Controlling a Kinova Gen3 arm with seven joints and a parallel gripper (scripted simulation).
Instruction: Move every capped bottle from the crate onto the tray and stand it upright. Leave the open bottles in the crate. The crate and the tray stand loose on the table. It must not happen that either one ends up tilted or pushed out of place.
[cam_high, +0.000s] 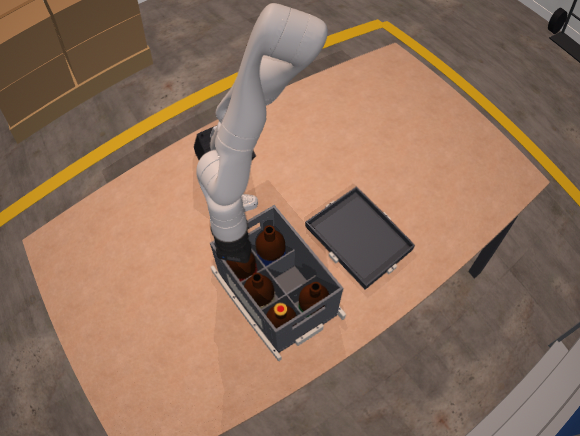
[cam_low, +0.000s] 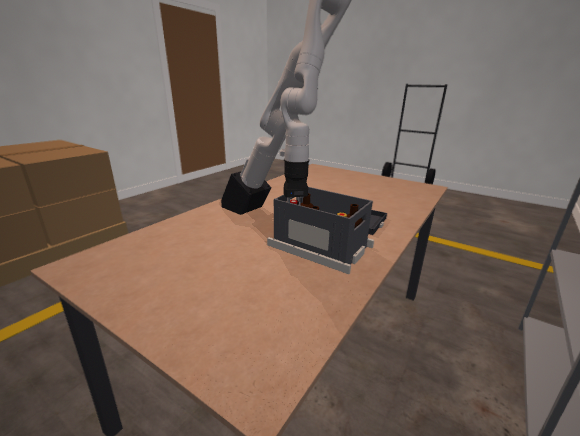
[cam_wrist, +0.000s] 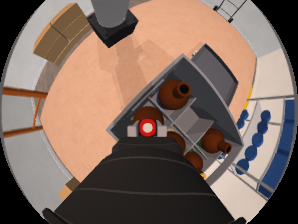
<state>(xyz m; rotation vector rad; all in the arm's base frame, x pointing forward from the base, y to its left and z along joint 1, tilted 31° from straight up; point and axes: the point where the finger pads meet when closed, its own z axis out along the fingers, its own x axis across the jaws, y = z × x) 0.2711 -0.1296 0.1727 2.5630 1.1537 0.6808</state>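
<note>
Now: hand 60 mm above the bottle. Round my hand: dark tray 330 mm to the left, 140 mm below, 60 mm ahead; dark grey crate 90 mm ahead, 60 mm below, 50 mm to the left.
</note>
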